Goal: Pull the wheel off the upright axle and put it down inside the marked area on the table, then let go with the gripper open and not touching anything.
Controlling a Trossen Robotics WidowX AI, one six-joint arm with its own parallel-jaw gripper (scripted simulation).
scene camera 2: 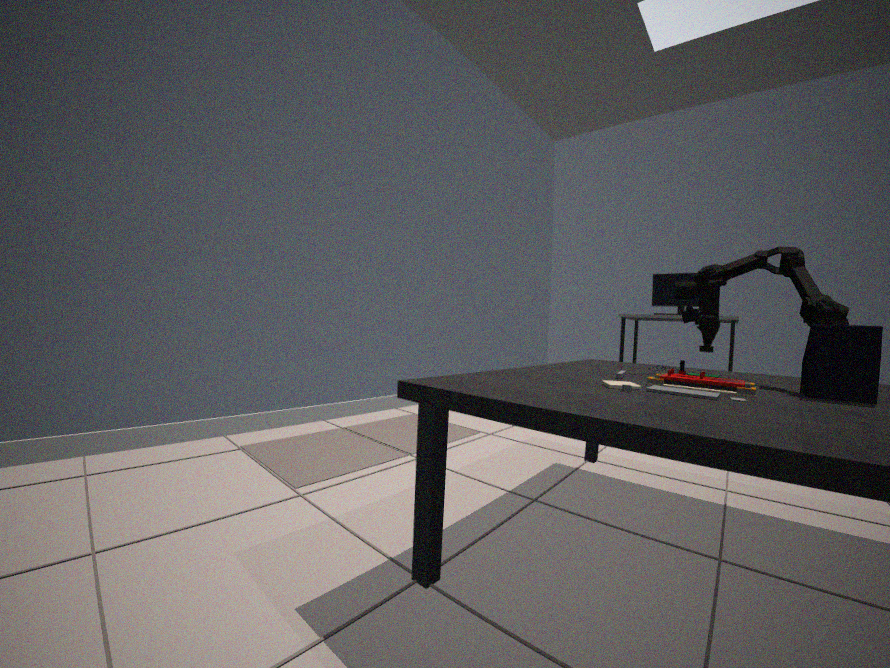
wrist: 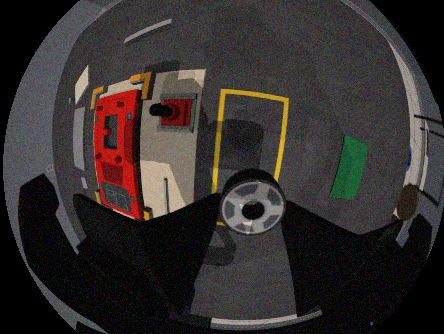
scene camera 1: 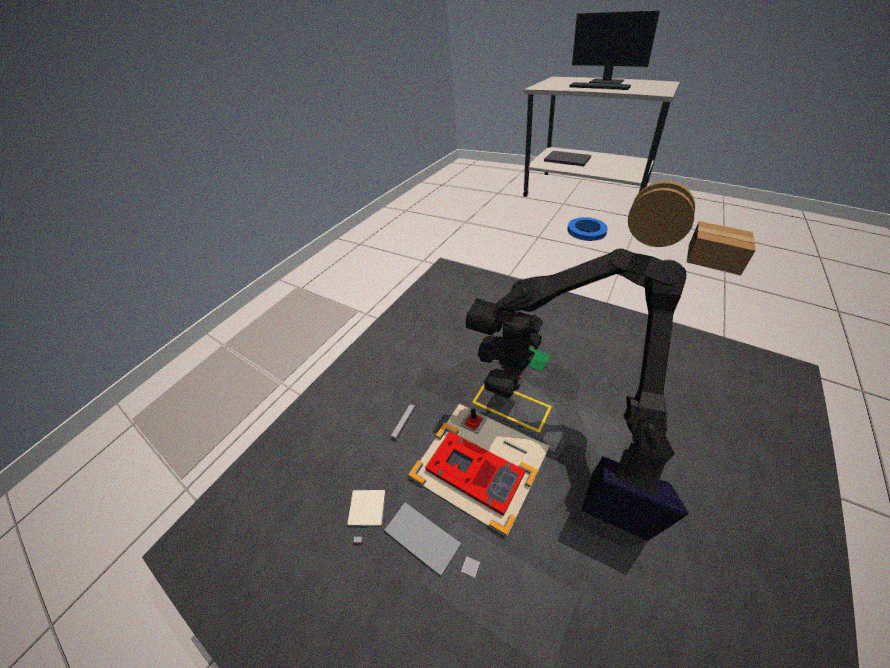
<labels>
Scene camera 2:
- gripper
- red plate
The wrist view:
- gripper
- wheel: held by the gripper
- red plate
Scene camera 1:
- gripper
</labels>
